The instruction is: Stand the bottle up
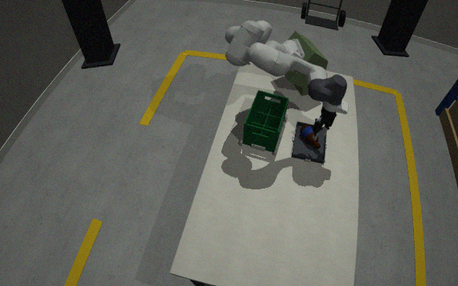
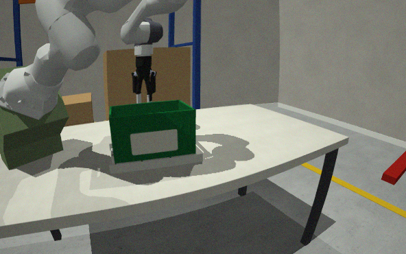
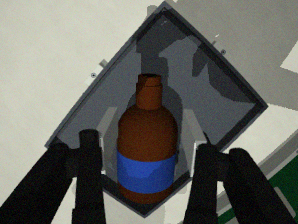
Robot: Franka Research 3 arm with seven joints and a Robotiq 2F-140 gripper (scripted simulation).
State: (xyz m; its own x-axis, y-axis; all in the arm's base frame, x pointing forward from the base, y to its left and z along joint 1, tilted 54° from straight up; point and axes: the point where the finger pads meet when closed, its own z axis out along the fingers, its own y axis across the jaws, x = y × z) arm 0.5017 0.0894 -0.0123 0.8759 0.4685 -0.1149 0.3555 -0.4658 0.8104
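My hand is 4 cm past the brown bottle, 1 cm to the left of it and 10 cm above it. From my hand the other things lie so: green crate 14 cm behind, 28 cm to the right, 6 cm below; then dark grey tray 4 cm behind, 2 cm to the right, 13 cm below.
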